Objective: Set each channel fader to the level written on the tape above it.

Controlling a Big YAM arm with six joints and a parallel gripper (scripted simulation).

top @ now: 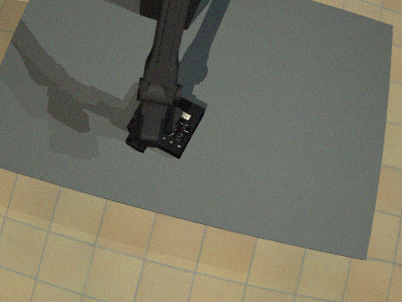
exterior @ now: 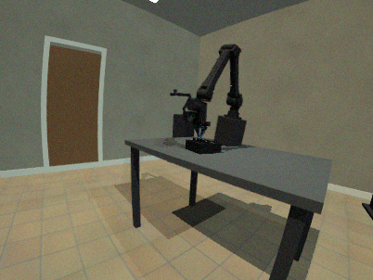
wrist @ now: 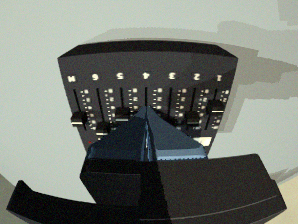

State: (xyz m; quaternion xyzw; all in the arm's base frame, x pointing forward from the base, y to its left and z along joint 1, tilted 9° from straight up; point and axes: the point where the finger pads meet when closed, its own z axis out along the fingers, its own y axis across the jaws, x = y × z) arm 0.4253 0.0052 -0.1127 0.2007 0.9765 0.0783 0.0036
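Now: the fader cap 4 20 mm below my hand, 10 mm to the left of it and 10 mm behind it. From my hand the other things lie so: fader cap 1: 60 mm to the right, 30 mm behind, 20 mm below; then master fader cap: 70 mm to the left, 20 mm below, 10 mm ahead; then fader cap 5: 20 mm to the left, 20 mm below.
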